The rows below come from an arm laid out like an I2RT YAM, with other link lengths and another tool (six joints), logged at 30 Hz.
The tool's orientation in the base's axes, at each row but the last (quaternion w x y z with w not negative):
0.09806, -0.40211, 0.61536, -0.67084
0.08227, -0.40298, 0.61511, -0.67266
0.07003, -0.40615, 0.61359, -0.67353
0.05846, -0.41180, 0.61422, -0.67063
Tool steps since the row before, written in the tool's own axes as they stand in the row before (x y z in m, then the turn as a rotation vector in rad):
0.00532, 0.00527, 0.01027, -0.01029, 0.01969, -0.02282
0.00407, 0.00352, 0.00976, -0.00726, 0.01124, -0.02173
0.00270, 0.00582, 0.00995, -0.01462, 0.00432, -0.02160
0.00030, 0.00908, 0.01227, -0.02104, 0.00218, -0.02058
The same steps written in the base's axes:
0.00137, -0.01218, -0.00337, -0.01545, 0.01909, -0.02028
0.00223, -0.01071, -0.00215, -0.01350, 0.01836, -0.01148
0.00216, -0.01064, -0.00472, -0.00577, 0.02427, -0.00877
0.00358, -0.01186, -0.00892, -0.00002, 0.02774, -0.01008

